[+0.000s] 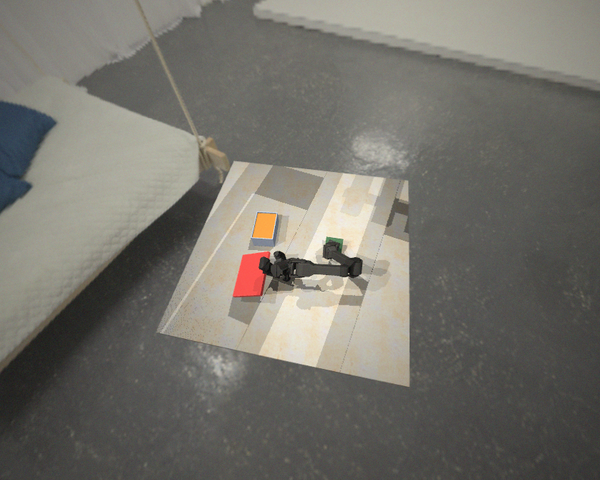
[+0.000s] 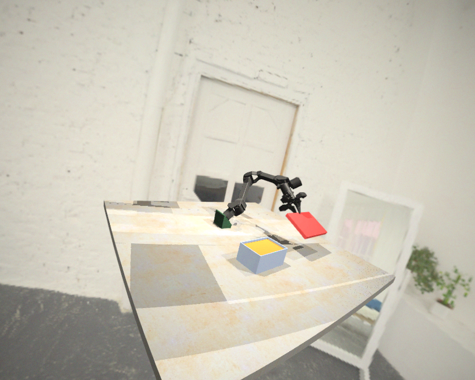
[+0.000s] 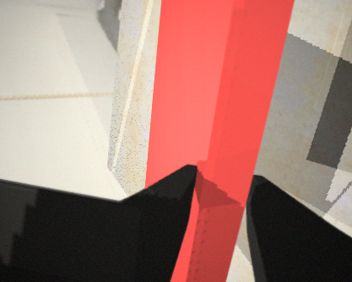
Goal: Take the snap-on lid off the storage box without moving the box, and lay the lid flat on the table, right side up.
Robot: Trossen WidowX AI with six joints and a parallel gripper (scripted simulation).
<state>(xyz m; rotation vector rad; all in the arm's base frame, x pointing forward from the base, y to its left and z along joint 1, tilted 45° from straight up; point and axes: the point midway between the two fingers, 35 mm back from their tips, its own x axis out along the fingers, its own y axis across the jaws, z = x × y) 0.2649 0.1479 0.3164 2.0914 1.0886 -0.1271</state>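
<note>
Now: gripper tip 70 mm short of the red lid, 30 mm above it and 20 mm to the right of it.
</note>
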